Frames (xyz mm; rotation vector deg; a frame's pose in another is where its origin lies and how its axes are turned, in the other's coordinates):
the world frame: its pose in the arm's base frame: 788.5 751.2 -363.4 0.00 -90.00 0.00
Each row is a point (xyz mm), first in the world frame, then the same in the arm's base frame.
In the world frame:
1: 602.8 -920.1 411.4
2: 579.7 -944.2 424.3
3: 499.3 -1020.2 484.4
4: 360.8 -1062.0 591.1
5: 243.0 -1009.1 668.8
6: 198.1 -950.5 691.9
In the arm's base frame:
1: 377.1 -168.9 239.4
2: 364.2 -193.0 216.3
3: 304.1 -269.0 135.9
4: 197.4 -310.8 -2.6
5: 119.7 -257.9 -120.4
6: 96.6 -199.3 -165.3

